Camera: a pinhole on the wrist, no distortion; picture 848 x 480 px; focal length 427.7 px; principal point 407.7 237.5 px. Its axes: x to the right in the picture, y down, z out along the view. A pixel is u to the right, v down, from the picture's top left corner.
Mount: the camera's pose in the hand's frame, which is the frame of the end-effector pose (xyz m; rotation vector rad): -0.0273 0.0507 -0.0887 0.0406 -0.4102 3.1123
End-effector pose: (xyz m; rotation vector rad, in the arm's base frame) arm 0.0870 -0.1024 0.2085 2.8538 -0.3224 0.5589
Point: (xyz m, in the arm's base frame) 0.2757 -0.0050 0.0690
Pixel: 240.4 434.0
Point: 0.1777 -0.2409 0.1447
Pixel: 183.3 15.2
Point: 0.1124 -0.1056 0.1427
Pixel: 355.2 292.5
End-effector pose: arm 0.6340 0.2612 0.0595 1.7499 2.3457 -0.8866
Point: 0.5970 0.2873 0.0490
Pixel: 164.8 419.5
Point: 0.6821 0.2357 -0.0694
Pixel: 324.2 26.2
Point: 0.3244 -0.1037 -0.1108
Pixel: 502.4 382.7
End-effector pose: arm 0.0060 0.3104 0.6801 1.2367 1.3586 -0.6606
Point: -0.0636 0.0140 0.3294
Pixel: 186.6 395.3
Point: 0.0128 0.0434 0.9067
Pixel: 811.9 219.2
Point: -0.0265 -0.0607 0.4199
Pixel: 289.3 340.1
